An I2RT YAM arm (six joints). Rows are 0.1 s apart.
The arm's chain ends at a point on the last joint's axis. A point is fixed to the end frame.
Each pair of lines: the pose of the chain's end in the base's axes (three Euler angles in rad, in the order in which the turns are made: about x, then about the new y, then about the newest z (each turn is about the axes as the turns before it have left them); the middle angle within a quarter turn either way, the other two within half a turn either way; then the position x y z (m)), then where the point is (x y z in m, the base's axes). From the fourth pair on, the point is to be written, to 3 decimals.
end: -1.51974, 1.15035, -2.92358, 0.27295, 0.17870, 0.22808
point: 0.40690 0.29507 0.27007
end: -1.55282, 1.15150, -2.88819, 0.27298, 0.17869, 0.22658
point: 0.40760 0.29500 0.26654
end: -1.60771, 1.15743, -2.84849, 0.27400, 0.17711, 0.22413
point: 0.40993 0.29330 0.25977
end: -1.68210, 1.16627, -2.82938, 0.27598, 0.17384, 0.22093
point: 0.413 0.291 0.249
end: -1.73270, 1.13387, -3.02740, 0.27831, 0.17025, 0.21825
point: 0.409 0.297 0.228
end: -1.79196, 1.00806, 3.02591, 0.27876, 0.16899, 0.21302
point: 0.390 0.313 0.198
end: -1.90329, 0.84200, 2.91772, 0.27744, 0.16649, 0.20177
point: 0.362 0.322 0.158
